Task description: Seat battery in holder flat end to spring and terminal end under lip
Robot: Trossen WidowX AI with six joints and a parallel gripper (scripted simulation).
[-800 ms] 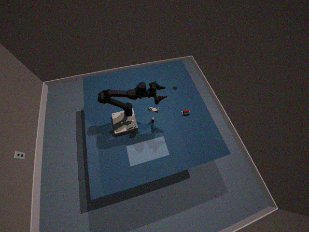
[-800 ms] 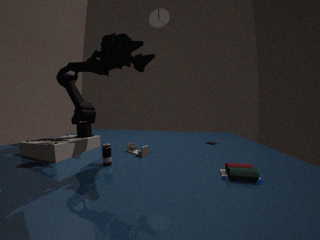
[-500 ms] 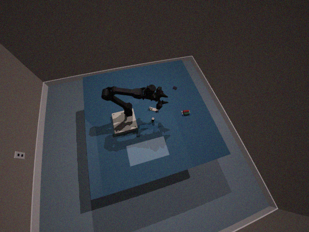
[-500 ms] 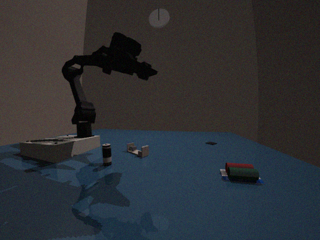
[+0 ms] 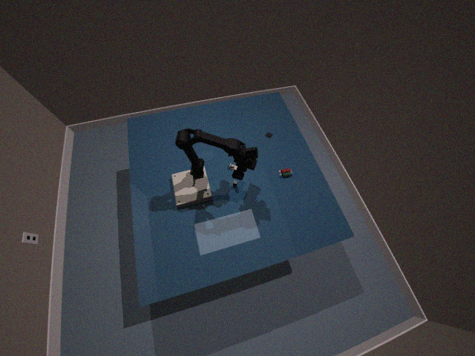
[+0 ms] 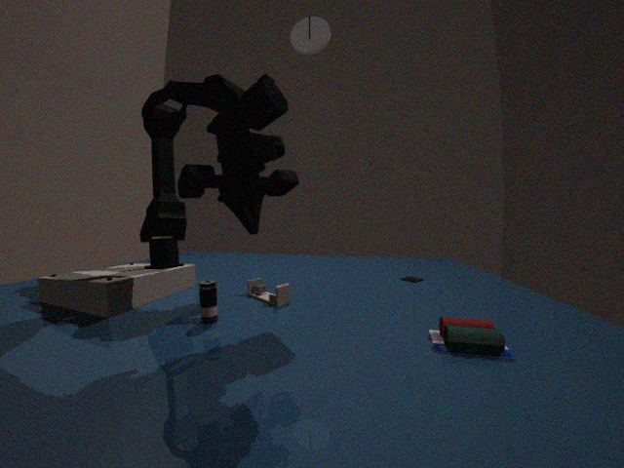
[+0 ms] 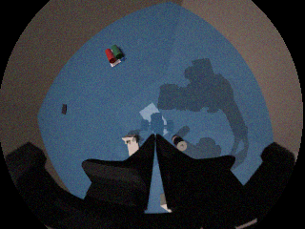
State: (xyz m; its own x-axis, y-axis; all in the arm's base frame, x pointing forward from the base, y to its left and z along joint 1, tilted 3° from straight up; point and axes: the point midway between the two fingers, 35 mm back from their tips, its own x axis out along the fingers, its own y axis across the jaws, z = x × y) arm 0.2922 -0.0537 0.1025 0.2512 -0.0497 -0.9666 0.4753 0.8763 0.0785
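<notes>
The battery is 11 cm below my gripper tip, 7 cm behind it and 3 cm to the right of it. Round my gripper tip: black object (36 cm to the left, 25 cm ahead, 14 cm below); then card (30 cm ahead, 13 cm below, 2 cm to the left).
</notes>
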